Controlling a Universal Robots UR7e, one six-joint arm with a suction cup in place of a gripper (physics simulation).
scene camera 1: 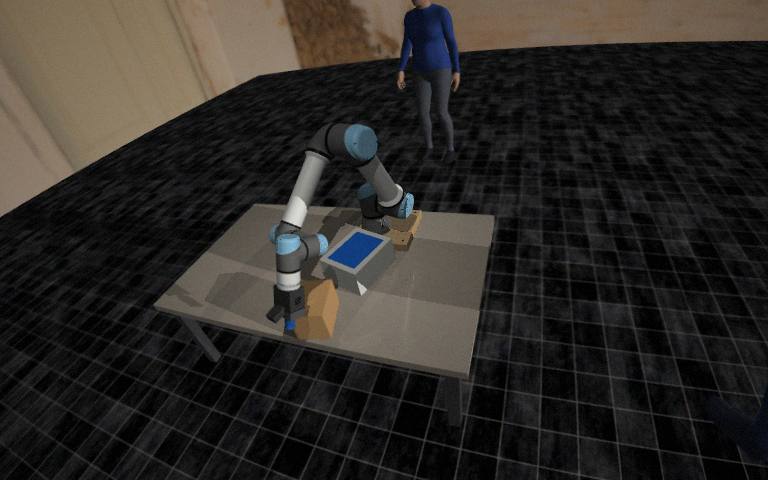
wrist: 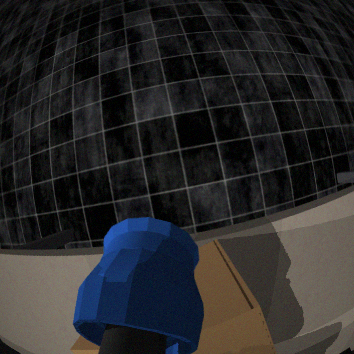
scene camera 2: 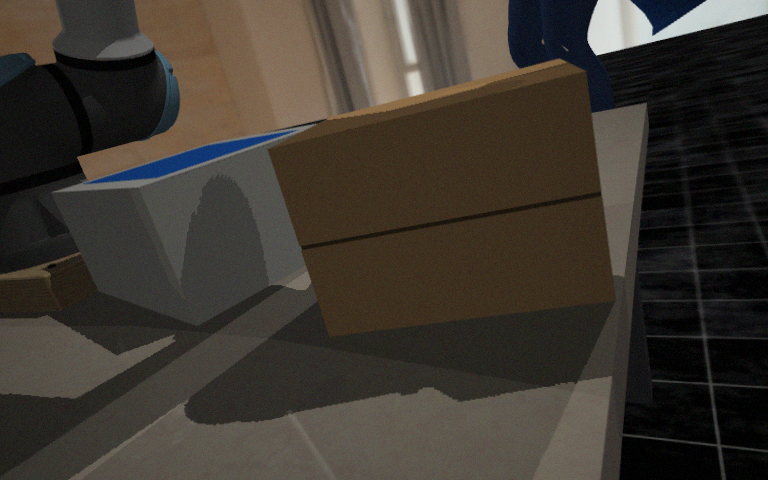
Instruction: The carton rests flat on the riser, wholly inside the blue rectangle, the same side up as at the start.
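Note:
The suction cup's carrying nothing, and it sits 17 cm from the middle of a brown carton. There's a riser in view as well.

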